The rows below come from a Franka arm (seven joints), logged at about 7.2 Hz.
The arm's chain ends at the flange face. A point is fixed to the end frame.
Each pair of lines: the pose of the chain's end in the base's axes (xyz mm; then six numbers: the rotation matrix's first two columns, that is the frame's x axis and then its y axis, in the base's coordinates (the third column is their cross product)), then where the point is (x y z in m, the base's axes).
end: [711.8 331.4 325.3 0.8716 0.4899 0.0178 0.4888 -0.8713 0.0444]
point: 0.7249 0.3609 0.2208
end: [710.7 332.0 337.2 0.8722 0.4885 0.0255 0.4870 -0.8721 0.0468]
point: 0.7246 0.3617 0.2328
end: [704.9 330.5 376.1 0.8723 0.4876 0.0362 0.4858 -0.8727 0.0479]
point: 0.7199 0.3606 0.2720
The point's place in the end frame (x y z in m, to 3 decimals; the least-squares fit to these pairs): 0.024 -0.024 0.104
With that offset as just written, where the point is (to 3 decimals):
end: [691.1 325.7 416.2 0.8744 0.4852 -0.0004 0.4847 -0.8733 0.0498]
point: 0.703 0.354 0.311
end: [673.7 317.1 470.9 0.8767 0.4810 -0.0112 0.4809 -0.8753 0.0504]
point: 0.685 0.344 0.366
